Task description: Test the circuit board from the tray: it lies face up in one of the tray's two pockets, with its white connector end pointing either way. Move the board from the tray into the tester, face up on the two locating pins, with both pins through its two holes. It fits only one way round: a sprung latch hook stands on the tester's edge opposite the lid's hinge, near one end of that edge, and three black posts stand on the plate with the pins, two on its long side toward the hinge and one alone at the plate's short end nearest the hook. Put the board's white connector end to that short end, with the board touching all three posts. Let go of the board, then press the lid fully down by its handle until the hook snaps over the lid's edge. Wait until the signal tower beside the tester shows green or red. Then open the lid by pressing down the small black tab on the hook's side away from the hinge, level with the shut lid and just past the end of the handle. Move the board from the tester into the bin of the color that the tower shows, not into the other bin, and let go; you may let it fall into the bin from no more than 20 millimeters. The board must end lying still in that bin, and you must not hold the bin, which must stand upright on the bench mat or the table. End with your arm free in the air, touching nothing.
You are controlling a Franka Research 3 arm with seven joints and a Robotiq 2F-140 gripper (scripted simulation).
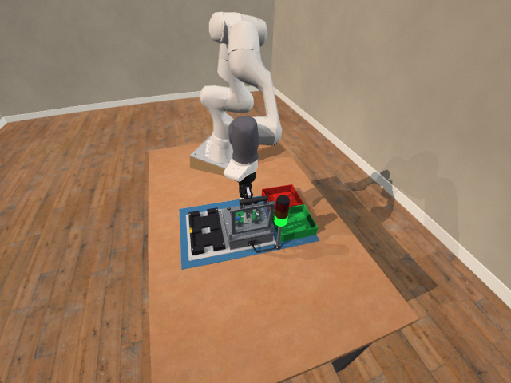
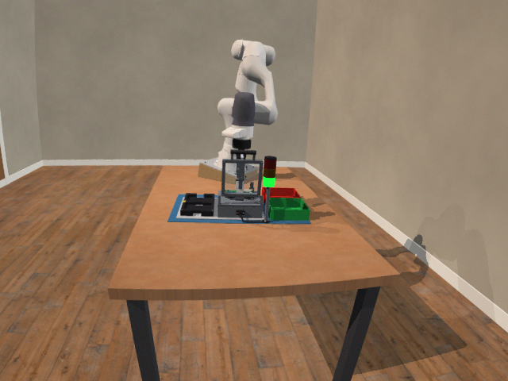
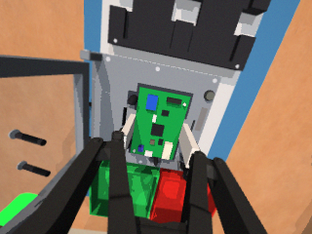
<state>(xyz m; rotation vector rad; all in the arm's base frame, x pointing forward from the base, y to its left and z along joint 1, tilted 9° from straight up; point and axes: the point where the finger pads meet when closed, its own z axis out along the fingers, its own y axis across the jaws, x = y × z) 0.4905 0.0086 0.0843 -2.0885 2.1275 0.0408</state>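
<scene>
Right now my hand is 20 mm above the green circuit board. From my hand the other things lie so: tester lid (110 mm ahead, 90 mm above); then green bin (200 mm to the left, 80 mm below, 50 mm ahead); then dark plate (30 mm below, 10 mm to the left, 10 mm ahead).
</scene>
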